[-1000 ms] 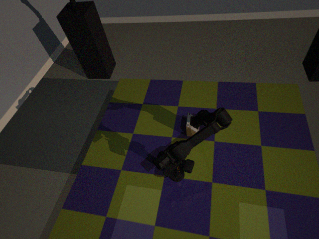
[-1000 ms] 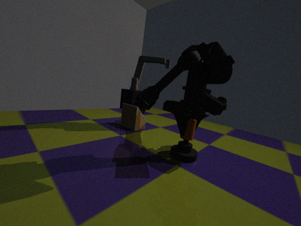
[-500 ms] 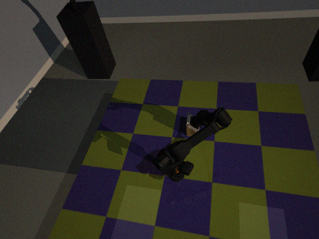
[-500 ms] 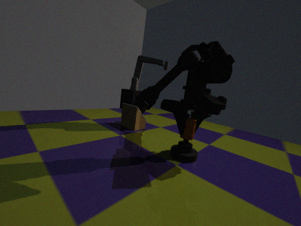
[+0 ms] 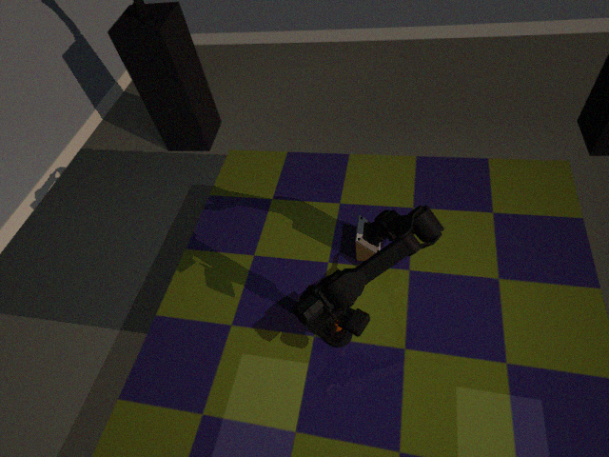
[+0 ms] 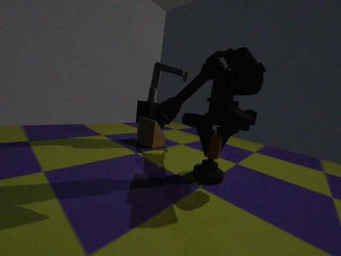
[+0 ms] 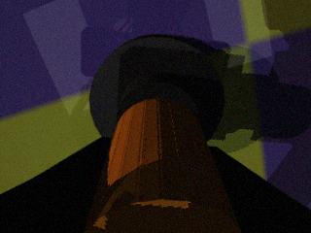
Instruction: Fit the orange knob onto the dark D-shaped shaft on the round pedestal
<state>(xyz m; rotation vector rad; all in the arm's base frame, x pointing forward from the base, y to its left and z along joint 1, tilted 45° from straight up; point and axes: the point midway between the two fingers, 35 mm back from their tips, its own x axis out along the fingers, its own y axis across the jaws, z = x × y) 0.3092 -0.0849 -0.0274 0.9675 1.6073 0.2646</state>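
Now: gripper tip 2 cm below the orange knob. Also, from my gripper tip: dark pedestal 4 cm below.
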